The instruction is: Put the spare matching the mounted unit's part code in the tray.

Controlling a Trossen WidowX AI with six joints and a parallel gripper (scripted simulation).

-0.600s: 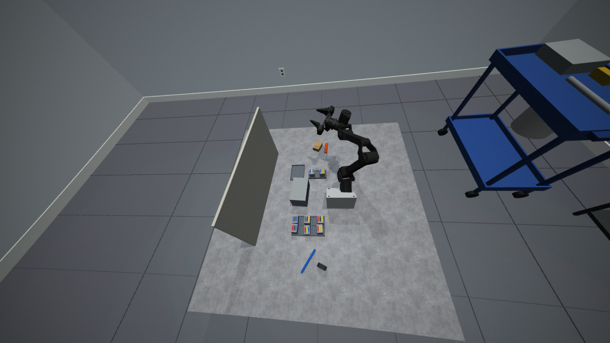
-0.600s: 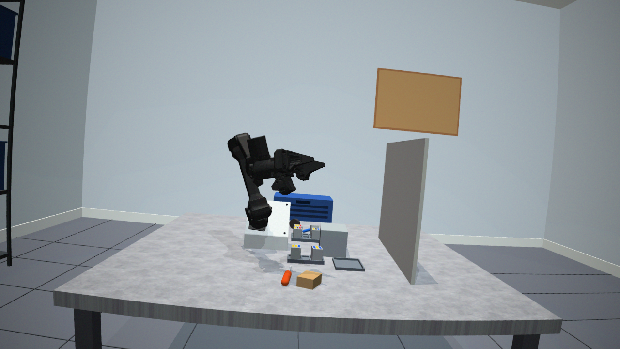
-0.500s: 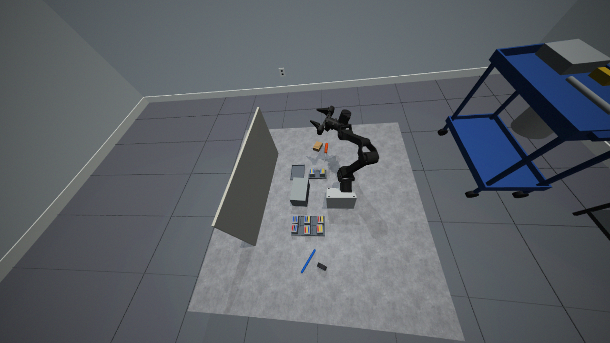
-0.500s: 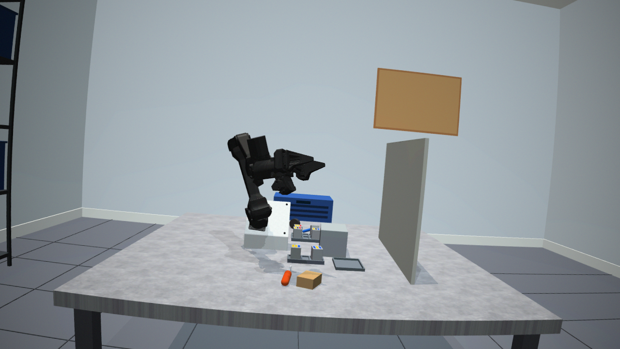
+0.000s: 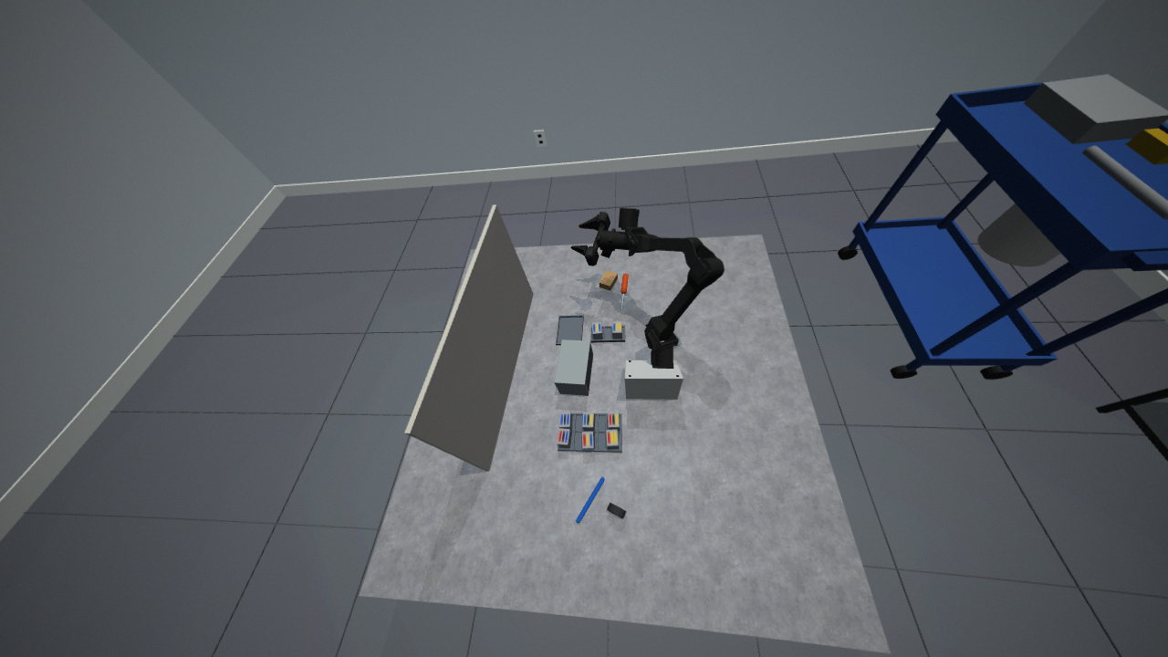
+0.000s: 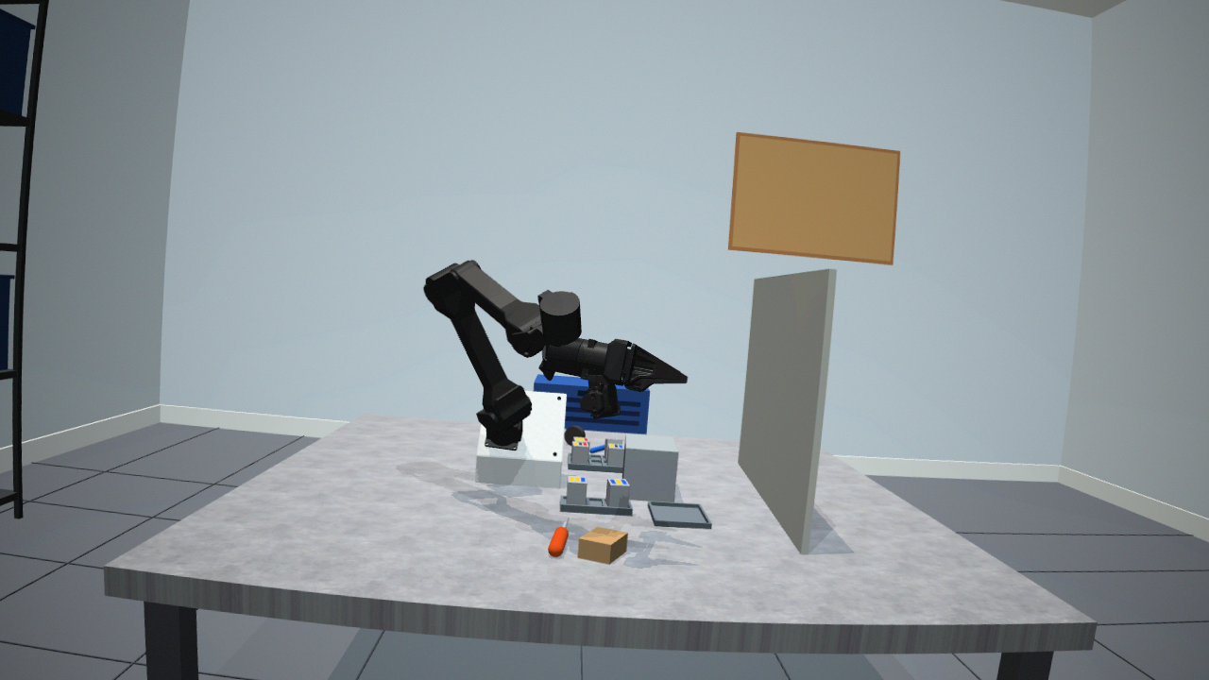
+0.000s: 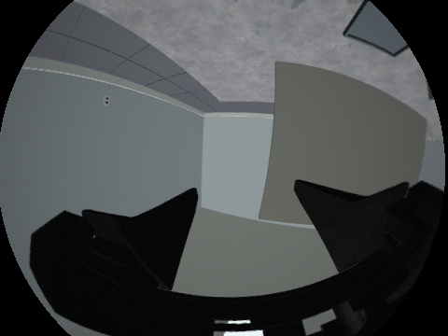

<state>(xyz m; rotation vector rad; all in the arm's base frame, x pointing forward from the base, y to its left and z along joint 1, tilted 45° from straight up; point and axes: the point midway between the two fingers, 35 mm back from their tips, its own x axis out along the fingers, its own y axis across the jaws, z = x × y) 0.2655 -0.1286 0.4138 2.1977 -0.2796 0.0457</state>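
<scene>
Now: the small rack 260 mm below my gripper tip, 230 mm to the left of it and 120 mm behind it. From my gripper tip the other things lie so: tall grey panel: 400 mm to the left, 220 mm ahead, 50 mm below; then grey tray: 270 mm below, 220 mm to the left, 30 mm ahead; then cardboard box: 260 mm below, 100 mm behind, 20 mm to the right.
</scene>
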